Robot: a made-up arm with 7 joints. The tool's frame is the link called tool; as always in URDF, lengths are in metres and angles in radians.
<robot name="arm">
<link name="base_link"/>
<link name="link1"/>
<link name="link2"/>
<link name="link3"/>
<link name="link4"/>
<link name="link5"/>
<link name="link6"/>
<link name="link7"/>
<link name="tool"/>
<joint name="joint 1" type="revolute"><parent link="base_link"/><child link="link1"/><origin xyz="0.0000 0.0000 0.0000" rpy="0.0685 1.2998 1.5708"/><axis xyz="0 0 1"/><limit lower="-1.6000" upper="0.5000" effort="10" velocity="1.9"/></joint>
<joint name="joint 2" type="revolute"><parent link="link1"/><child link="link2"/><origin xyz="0.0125 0.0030 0.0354" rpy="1.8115 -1.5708 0.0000"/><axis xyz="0 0 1"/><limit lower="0.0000" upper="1.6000" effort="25" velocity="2.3"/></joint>
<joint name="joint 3" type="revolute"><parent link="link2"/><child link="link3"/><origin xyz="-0.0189 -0.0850 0.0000" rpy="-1.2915 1.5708 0.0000"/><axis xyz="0 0 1"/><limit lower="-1.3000" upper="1.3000" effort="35" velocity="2.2"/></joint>
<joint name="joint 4" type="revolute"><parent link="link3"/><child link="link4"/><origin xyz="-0.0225 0.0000 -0.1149" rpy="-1.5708 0.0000 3.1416"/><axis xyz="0 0 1"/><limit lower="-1.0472" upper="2.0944" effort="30" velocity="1.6"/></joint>
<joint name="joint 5" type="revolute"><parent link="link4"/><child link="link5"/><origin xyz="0.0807 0.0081 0.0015" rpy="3.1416 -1.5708 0.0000"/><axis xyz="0 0 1"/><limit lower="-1.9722" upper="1.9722" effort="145" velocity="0.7"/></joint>
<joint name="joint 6" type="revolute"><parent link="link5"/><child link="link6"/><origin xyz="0.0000 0.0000 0.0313" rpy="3.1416 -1.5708 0.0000"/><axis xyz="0 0 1"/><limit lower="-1.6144" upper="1.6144" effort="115" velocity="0.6"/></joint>
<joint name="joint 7" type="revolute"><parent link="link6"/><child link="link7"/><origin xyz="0.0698 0.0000 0.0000" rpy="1.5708 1.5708 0.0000"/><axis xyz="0 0 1"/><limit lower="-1.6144" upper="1.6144" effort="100" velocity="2.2"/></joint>
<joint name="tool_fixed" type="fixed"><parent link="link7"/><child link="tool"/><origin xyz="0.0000 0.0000 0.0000" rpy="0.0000 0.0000 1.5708"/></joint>
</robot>
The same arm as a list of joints. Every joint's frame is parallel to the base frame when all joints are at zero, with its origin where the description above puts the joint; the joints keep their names.
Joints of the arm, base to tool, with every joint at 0 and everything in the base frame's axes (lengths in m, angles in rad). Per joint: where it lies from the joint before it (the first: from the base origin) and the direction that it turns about. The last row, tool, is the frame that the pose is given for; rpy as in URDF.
joint 1: axis 0.068403 0.961235 0.26711 offset 0 0 0
joint 2: axis 0.968889 -0.0002 -0.247497 offset -0.0006 0.0376 -0.0025
joint 3: axis 0.247497 0 0.968889 offset -0.0215 0.0053 -0.0842
joint 4: axis 0.0002 1 0 offset -0.0066 0 -0.1169
joint 5: axis 0.968889 -0.0002 -0.247497 offset 0.0762 0.0015 -0.0278
joint 6: axis 0.0002 1 0 offset 0.0303 0 -0.0077
joint 7: axis 0.247497 0 0.968889 offset 0.0676 0 -0.0173
tool: offset 0 0 0 rpy 0 0.2501 -0.0002
Joint limits (rad, base to tool): -1.6..0.5 0..1.6 -1.3..1.3 -1.0472..2.0944 -1.9722..1.9722 -1.6144..1.6144 -1.6144..1.6144

